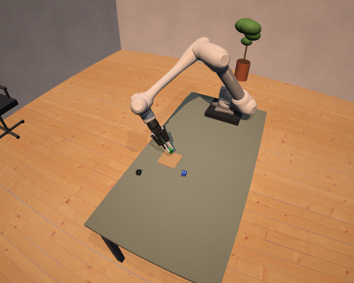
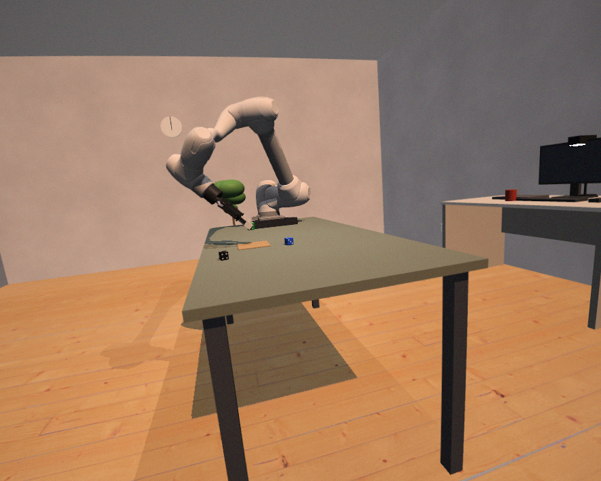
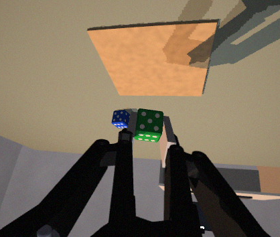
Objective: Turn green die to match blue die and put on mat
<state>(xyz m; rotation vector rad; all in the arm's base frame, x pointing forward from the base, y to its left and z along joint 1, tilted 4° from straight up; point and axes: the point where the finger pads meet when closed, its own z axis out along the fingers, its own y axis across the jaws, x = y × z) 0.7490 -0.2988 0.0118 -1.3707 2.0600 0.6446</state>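
Right now my hand is 20 mm to the right of the green die, 20 mm above it and 10 mm short of it. Round my hand: black die: 210 mm ahead, 140 mm to the right, 90 mm below; blue die: 160 mm to the left, 110 mm ahead, 90 mm below; tan mat: 110 mm below, 20 mm to the left, 10 mm ahead.
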